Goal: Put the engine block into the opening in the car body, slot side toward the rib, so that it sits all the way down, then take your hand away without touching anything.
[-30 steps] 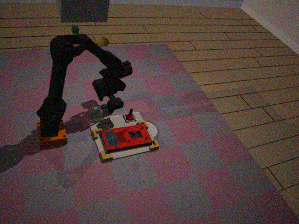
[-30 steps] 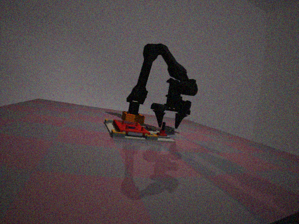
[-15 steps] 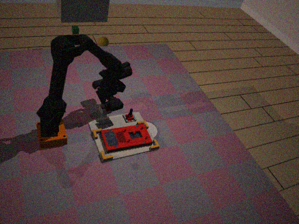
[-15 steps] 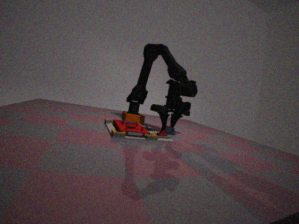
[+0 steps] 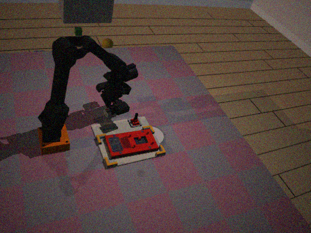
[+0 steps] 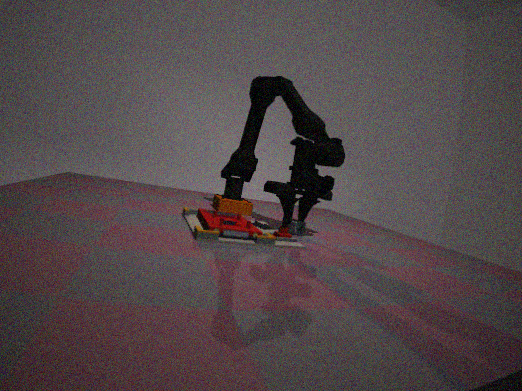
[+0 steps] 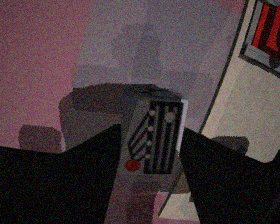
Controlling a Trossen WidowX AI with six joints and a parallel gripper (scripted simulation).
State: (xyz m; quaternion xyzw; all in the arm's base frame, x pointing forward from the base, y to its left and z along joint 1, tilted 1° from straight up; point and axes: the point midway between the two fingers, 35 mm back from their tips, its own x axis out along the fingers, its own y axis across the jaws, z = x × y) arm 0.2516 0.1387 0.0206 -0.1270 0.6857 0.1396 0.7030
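Right now the black upright stick is 10 cm ahead of my gripper tip, 6 cm to the right of it and 1 cm above it. Round my gripper tip: grey ribbed engine block (1 cm below).
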